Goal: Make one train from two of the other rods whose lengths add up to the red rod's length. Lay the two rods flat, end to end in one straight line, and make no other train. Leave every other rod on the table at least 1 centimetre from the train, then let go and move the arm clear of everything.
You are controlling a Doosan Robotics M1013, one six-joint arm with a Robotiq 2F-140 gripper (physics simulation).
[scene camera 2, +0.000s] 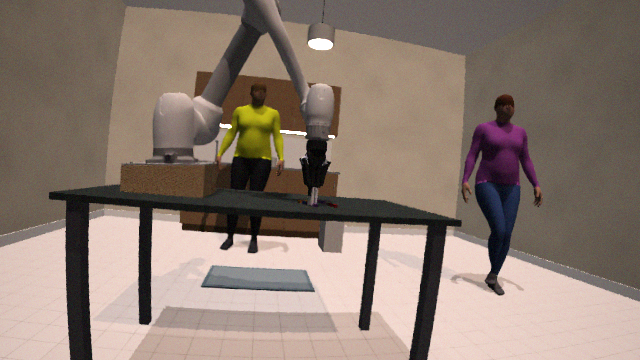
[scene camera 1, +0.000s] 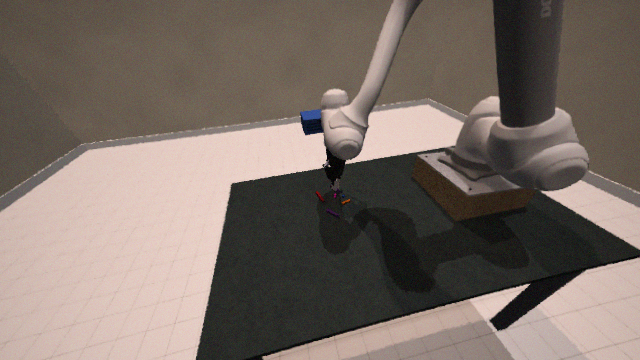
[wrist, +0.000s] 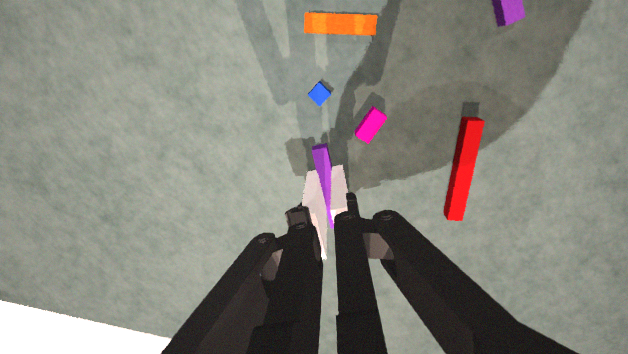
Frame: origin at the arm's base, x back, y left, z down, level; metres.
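Seen in the pictures: gripper, fingertip midpoint: (scene camera 2: 311, 205) (scene camera 1: 335, 188) (wrist: 328, 185); arm's base at its link origin: (scene camera 2: 173, 162) (scene camera 1: 469, 166).
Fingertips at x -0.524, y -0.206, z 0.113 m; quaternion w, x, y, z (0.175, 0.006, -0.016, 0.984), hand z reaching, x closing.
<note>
Offsets run from my fingertips to a thing's top centre. Level surfaces: height alone.
My gripper (scene camera 1: 336, 187) (scene camera 2: 313, 198) (wrist: 328, 185) is shut on a purple rod {dx +0.000, dy +0.000, dz -0.007 m} (wrist: 322, 162), low at the table; whether the rod touches the table is hard to tell. Its far end sticks out beyond the pale fingertips, and the fingers partly hide the rest. A magenta rod {dx -0.020, dy +0.047, dz -0.007 m} (wrist: 371, 125) (scene camera 1: 335, 195) lies close by, at an angle. A small blue rod {dx +0.015, dy +0.062, dz -0.007 m} (wrist: 319, 93) lies beyond it. An orange rod {dx +0.008, dy +0.102, dz -0.007 m} (wrist: 340, 23) (scene camera 1: 346, 201) lies crosswise at the top. The long red rod {dx -0.086, dy +0.025, dz -0.007 m} (wrist: 464, 169) (scene camera 1: 320, 196) lies to the right in the wrist view. Another purple rod {dx -0.070, dy +0.140, dz -0.007 m} (wrist: 509, 11) (scene camera 1: 332, 213) is cut off by the wrist view's top edge.
The dark table {dz +0.003 m} (scene camera 1: 280, 280) (scene camera 2: 250, 204) carries the arm's brown base block (scene camera 1: 440, 192) (scene camera 2: 165, 179). A table edge shows at the lower left of the wrist view. A person in yellow (scene camera 2: 256, 132) and a person in purple (scene camera 2: 502, 150) stand beyond the table.
</note>
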